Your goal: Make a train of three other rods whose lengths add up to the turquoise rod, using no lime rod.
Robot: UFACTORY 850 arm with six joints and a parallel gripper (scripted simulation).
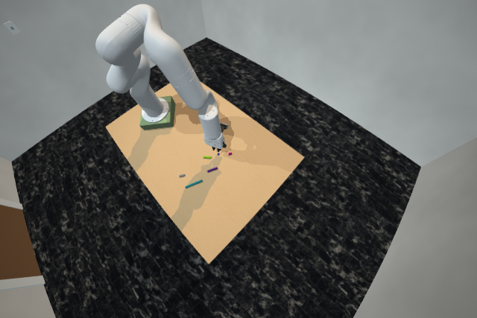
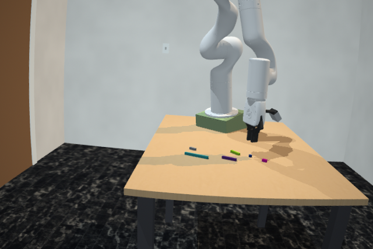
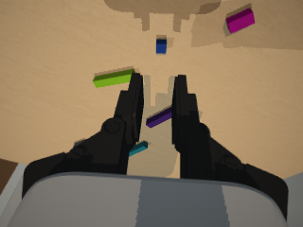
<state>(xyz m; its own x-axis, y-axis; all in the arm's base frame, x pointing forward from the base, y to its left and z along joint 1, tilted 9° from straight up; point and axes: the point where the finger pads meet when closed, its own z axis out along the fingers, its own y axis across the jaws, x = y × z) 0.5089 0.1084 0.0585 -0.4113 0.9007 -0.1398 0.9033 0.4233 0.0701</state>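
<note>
Now: hand 80 mm above the blue rod. The rest, counted from my hand: purple rod 90 mm to the right, 80 mm below, 50 mm ahead; then lime rod 80 mm below, 60 mm to the right, 30 mm behind; then magenta rod 80 mm below, 50 mm to the left, 50 mm ahead.
</note>
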